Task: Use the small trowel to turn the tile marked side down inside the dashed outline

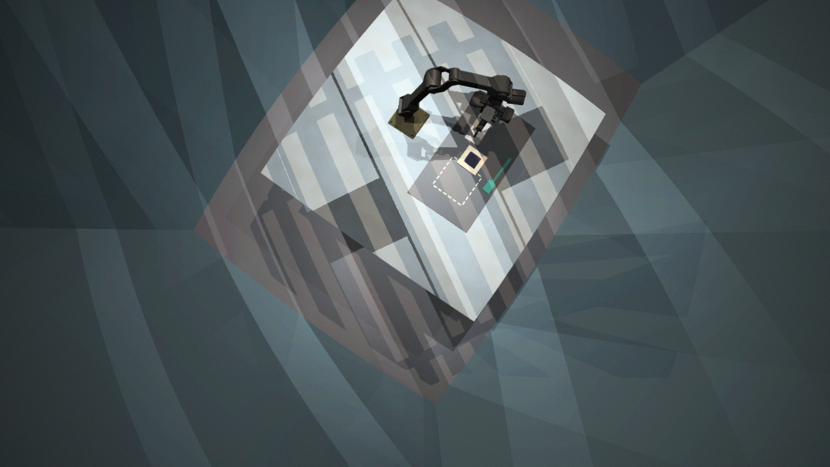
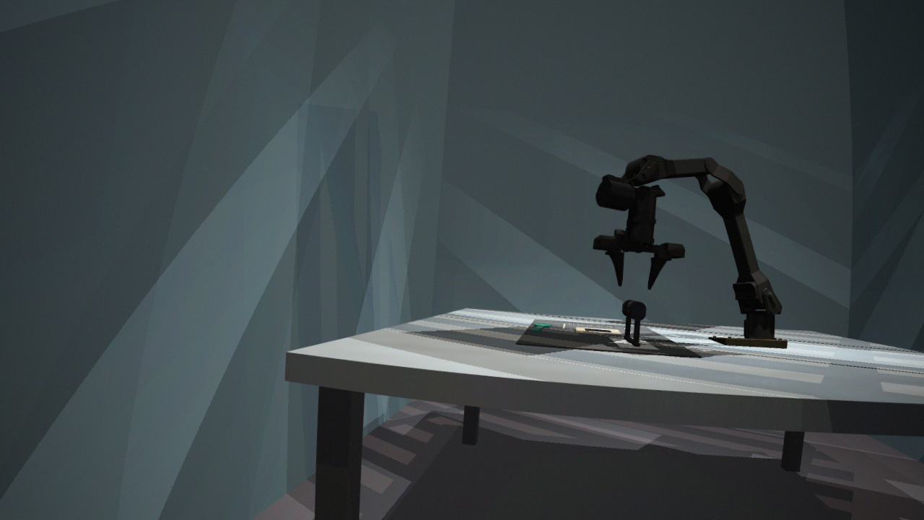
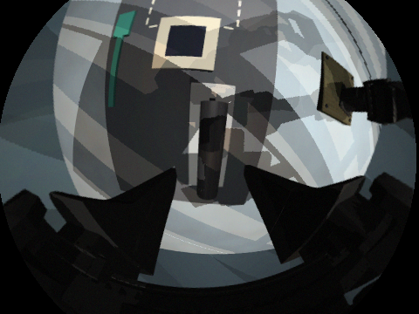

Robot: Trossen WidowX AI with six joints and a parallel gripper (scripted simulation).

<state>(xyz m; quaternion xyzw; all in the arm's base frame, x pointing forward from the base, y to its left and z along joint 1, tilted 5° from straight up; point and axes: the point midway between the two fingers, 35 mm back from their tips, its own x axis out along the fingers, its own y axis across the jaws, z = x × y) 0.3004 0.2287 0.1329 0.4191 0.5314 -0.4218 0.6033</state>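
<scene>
Now: the tile 170 mm to the right of my gripper tip, 110 mm below it and 90 mm ahead of it. From my gripper tip the other things lie so: flat tool 230 mm ahead, 150 mm to the right, 110 mm below; then dark mat 150 mm to the right, 140 mm below, 90 mm ahead.
</scene>
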